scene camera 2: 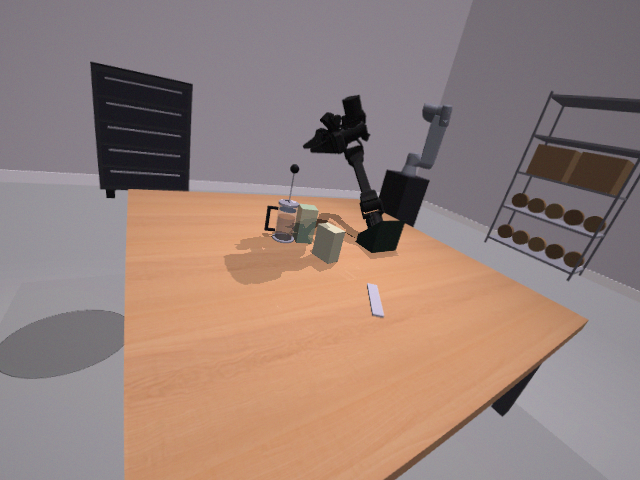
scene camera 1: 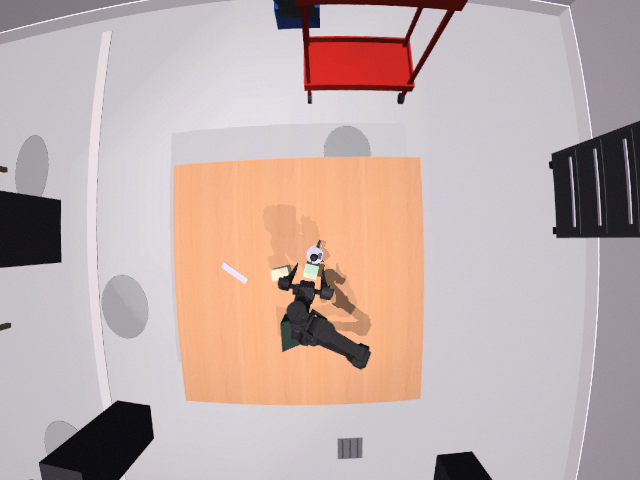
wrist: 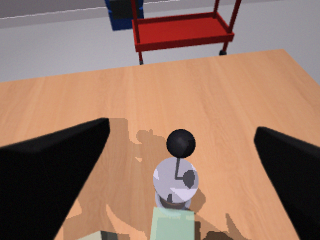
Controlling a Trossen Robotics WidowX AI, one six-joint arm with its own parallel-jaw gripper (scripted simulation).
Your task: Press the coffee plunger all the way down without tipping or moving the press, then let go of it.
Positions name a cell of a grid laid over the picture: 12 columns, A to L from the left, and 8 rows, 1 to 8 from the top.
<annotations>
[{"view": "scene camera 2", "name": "gripper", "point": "F3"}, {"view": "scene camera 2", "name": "glass coffee press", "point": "F4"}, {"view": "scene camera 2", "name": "pale green box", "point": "F4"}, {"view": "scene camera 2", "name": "beige box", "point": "G5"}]
</annotations>
